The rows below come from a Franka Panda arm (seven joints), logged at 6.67 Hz.
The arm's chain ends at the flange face. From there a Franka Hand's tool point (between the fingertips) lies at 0.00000 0.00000 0.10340 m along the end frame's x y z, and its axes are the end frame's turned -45 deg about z.
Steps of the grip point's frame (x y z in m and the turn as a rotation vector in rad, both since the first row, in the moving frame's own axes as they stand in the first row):
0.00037, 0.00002, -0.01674, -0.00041, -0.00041, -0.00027
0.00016, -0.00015, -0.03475, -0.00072, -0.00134, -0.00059
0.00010, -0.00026, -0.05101, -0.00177, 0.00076, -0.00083
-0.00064, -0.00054, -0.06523, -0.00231, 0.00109, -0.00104
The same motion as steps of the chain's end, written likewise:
0.00028, -0.00031, -0.01674, -0.00058, 0.00000, -0.00027
0.00005, -0.00037, -0.03475, -0.00146, -0.00044, -0.00059
-0.00030, -0.00033, -0.05101, -0.00071, 0.00179, -0.00083
-0.00108, -0.00002, -0.06523, -0.00086, 0.00240, -0.00104

